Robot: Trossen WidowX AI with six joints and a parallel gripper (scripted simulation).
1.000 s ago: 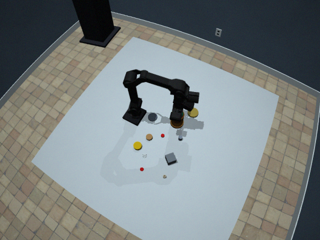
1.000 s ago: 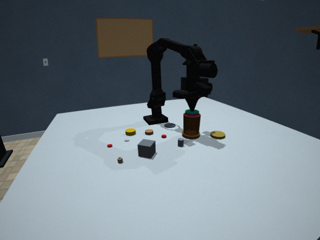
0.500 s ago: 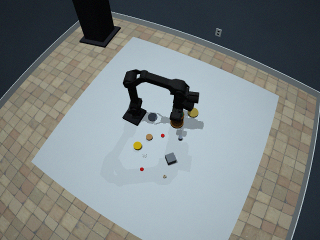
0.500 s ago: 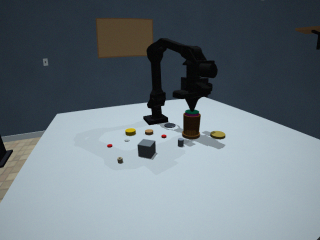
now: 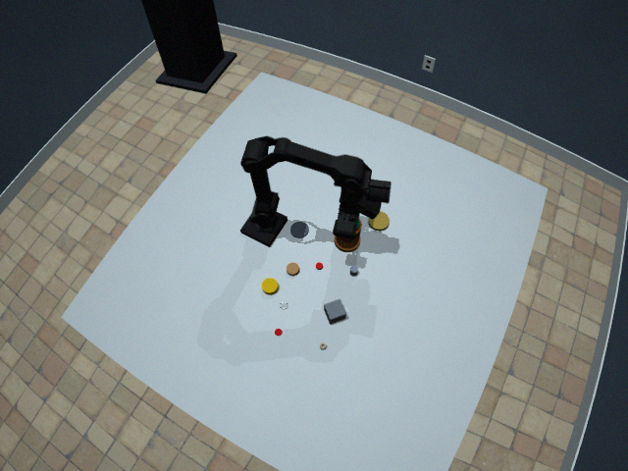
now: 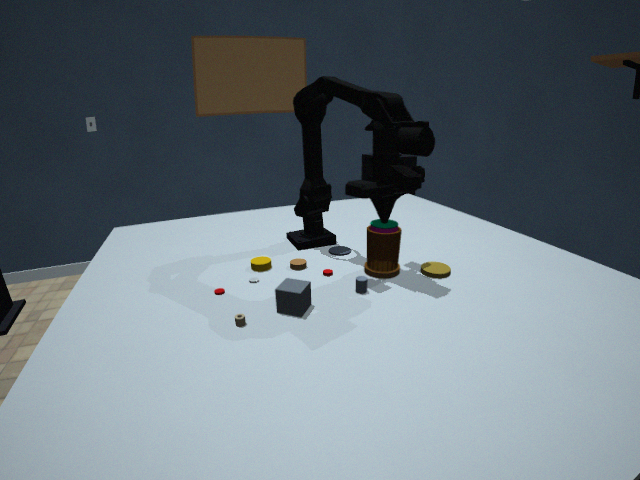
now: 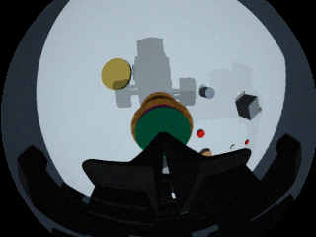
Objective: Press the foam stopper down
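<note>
The green foam stopper is 5 cm below my hand. Round my hand: small grey cylinder 14 cm below, 10 cm to the right, 6 cm ahead; red button 15 cm below, 12 cm to the right, 5 cm behind; olive disc 14 cm below, 10 cm to the left, 7 cm ahead.
</note>
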